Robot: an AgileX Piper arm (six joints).
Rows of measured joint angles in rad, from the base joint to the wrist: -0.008 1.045 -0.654 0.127 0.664 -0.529; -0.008 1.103 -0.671 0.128 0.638 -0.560; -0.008 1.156 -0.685 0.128 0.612 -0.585; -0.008 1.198 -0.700 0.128 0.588 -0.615; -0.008 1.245 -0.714 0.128 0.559 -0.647; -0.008 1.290 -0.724 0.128 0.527 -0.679; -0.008 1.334 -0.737 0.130 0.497 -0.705; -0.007 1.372 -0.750 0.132 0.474 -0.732; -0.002 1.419 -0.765 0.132 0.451 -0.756; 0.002 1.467 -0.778 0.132 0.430 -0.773; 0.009 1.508 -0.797 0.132 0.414 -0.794; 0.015 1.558 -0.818 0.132 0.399 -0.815
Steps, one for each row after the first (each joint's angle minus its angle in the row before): 0.000 0.058 -0.017 0.001 -0.026 -0.031; 0.000 0.053 -0.014 0.000 -0.026 -0.025; 0.000 0.042 -0.015 0.000 -0.024 -0.030; 0.000 0.047 -0.014 0.000 -0.029 -0.032; 0.000 0.045 -0.010 0.000 -0.032 -0.032; 0.000 0.044 -0.013 0.002 -0.030 -0.026; 0.001 0.038 -0.013 0.002 -0.023 -0.027; 0.005 0.047 -0.015 0.000 -0.023 -0.024; 0.004 0.048 -0.013 0.000 -0.021 -0.017; 0.007 0.041 -0.019 0.000 -0.016 -0.021; 0.006 0.050 -0.021 0.000 -0.015 -0.021
